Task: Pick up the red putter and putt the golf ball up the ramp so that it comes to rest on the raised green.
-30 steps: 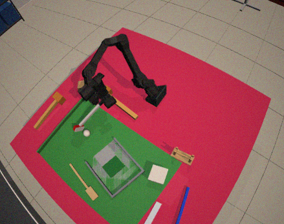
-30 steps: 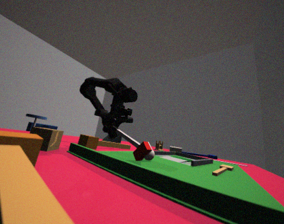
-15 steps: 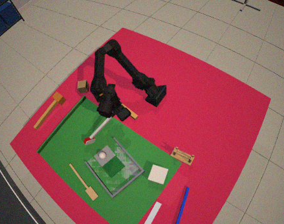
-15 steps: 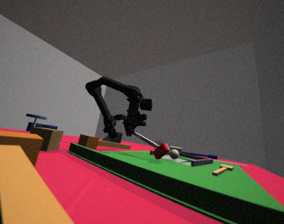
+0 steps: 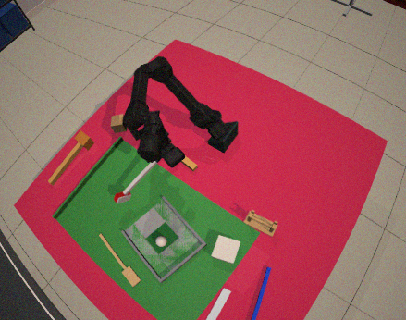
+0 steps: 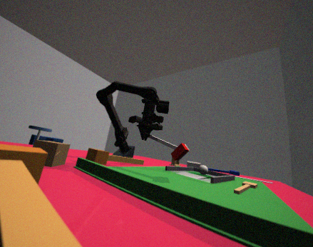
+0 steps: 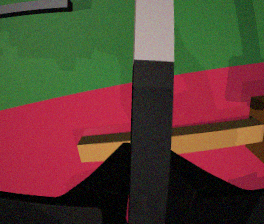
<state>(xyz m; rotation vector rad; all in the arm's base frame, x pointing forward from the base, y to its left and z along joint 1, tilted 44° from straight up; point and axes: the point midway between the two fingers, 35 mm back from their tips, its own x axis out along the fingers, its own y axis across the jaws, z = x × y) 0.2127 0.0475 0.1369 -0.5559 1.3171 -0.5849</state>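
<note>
The red putter is 12 cm ahead of my gripper tip and 1 cm to the right of it. Round my gripper tip: white bar 34 cm ahead, 52 cm to the left, 13 cm below; white golf ball 23 cm ahead, 18 cm to the left, 10 cm below; blue putter 18 cm ahead, 61 cm to the left, 11 cm below.
</note>
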